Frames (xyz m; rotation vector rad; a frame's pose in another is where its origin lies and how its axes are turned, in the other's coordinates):
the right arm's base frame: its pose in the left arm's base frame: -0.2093 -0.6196 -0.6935 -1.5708 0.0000 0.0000
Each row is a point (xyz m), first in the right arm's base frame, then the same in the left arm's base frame.
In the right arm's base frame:
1: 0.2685 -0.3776 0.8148
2: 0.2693 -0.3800 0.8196
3: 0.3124 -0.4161 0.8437
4: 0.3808 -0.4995 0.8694
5: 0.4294 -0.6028 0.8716
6: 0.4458 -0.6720 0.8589
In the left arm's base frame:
1: 0.0592 0.1952 -0.3159
2: 0.0600 0.2000 -0.3135
3: 0.1031 0.2241 -0.2774
4: 0.1715 0.2498 -0.1940
5: 0.2201 0.2520 -0.0907
6: 0.2365 0.2393 -0.0215

